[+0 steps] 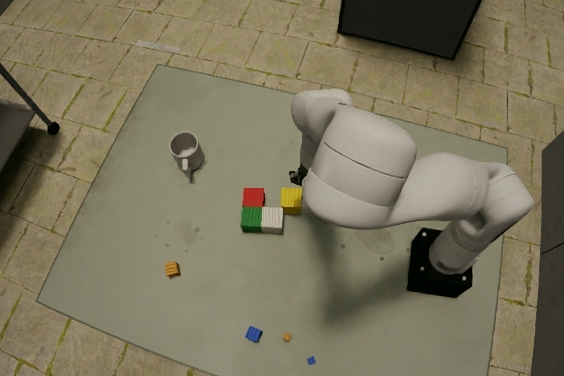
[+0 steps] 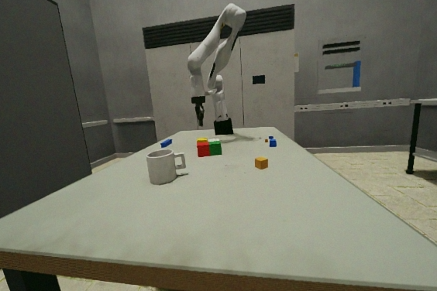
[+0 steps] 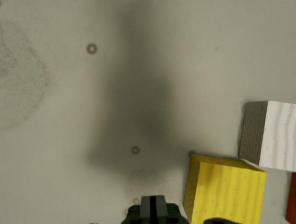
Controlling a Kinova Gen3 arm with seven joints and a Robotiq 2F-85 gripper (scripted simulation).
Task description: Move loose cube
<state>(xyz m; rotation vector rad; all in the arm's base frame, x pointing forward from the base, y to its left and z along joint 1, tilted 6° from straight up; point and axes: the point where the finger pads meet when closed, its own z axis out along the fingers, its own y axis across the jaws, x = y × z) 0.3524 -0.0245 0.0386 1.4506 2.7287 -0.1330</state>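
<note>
The yellow cube is 100 mm below my hand, 50 mm ahead of it and 20 mm to the left of it. Round my hand: green cube 120 mm ahead, 110 mm to the left, 100 mm below; then white cube 100 mm below, 90 mm to the left, 80 mm ahead; then red cube 140 mm ahead, 100 mm below, 60 mm to the left.
</note>
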